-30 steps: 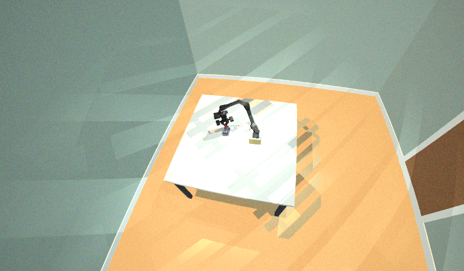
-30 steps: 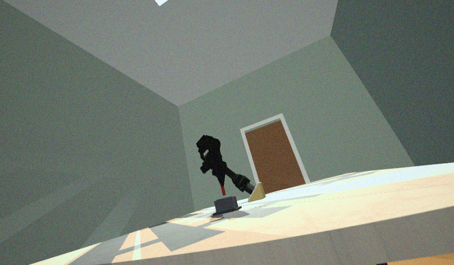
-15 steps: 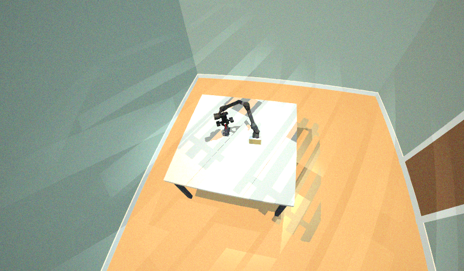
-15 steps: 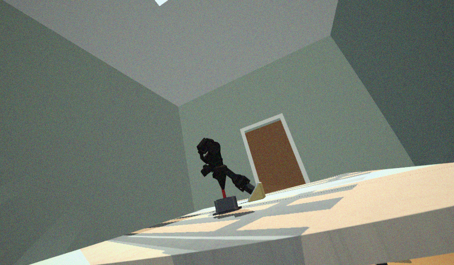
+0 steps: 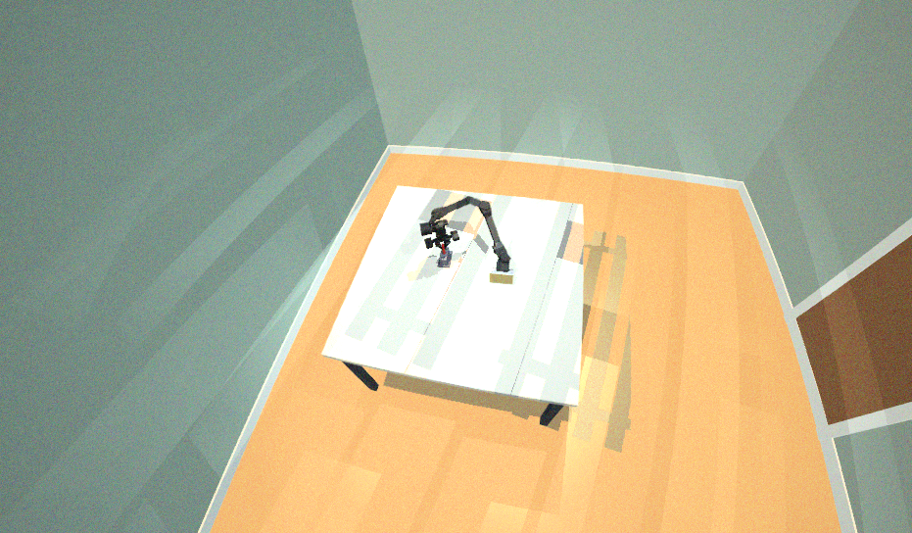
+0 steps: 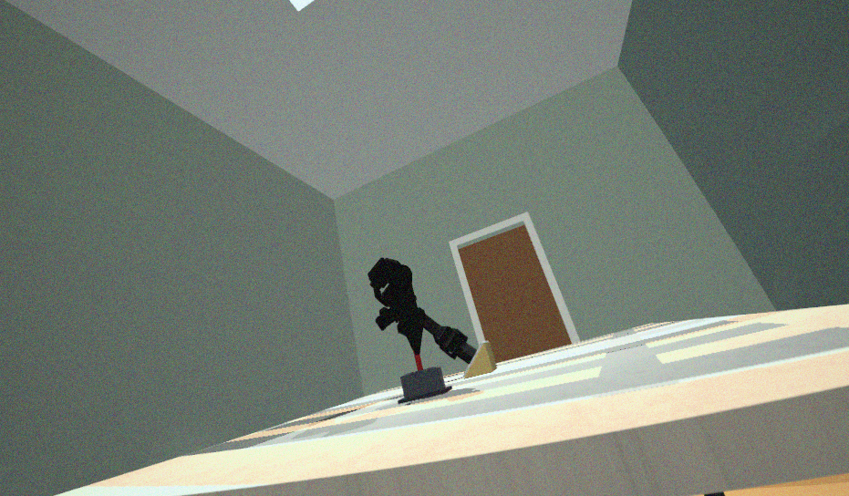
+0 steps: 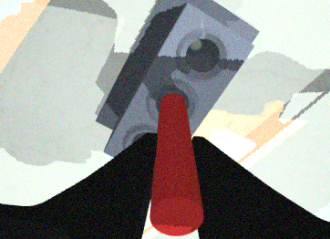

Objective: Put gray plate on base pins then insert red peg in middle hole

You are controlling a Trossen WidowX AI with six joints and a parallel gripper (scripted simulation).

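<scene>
Right now my gripper tip is right at the red peg. Also, from my gripper tip: gray plate (5 cm below); then dark flat base (9 cm below).
</scene>
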